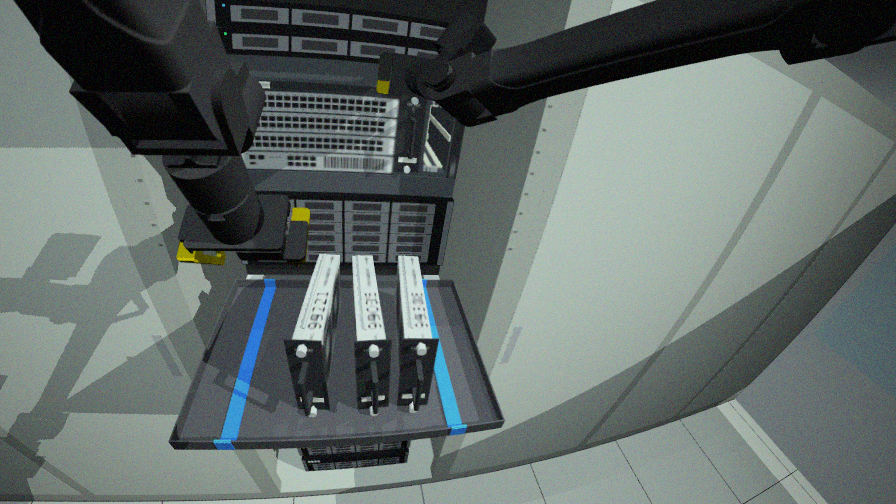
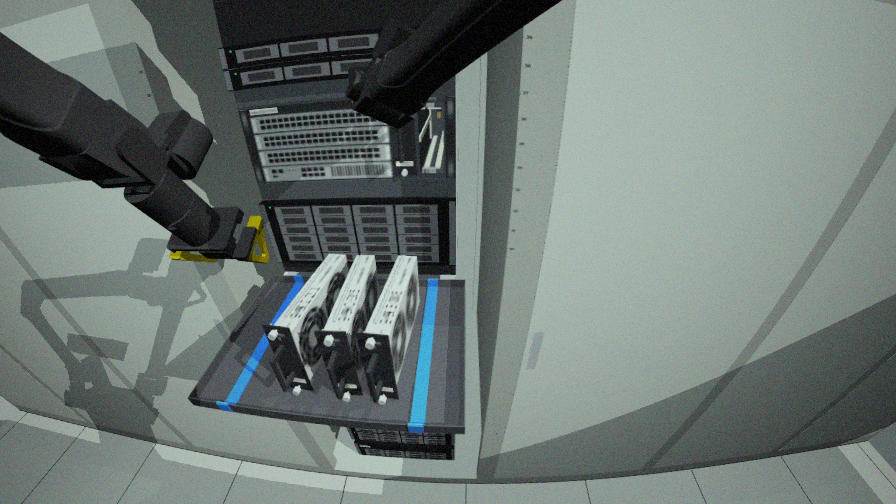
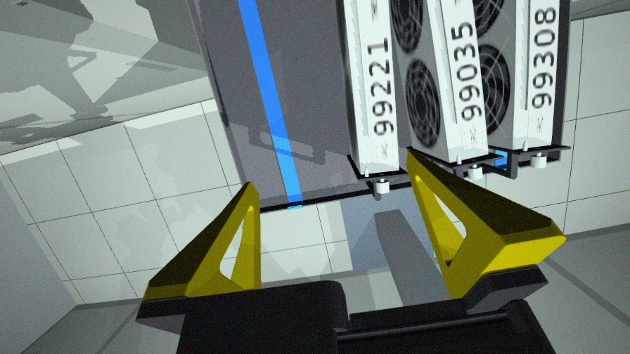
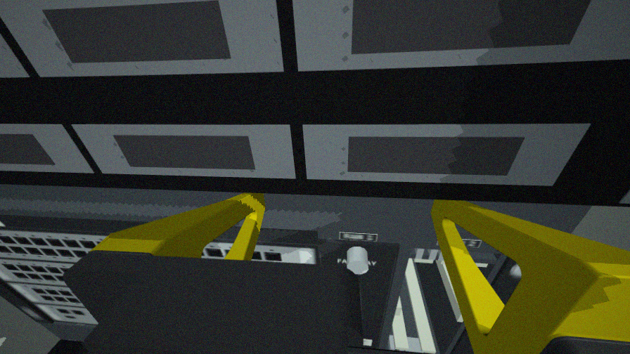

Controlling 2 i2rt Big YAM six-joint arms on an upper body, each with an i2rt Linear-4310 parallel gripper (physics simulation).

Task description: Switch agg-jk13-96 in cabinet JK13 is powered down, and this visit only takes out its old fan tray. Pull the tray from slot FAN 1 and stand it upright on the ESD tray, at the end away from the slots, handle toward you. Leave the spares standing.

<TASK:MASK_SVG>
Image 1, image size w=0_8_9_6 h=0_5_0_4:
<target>my left gripper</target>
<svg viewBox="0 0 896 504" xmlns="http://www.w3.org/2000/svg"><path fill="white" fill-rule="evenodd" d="M310 210L308 208L293 208L288 240L286 242L287 218L290 215L291 208L289 197L287 195L257 194L251 181L250 189L245 199L229 211L219 214L205 214L195 210L190 204L186 207L178 235L180 242L176 258L179 262L224 265L225 251L235 251L242 261L287 261L289 264L299 266L299 264L306 262ZM202 251L216 251L217 256L204 255Z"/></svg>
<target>my right gripper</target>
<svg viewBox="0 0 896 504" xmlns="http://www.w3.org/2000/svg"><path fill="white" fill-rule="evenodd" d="M382 52L379 59L377 92L381 94L388 94L390 92L392 95L426 99L414 91L411 84L411 73L418 63L429 59L407 54Z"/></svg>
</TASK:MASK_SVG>
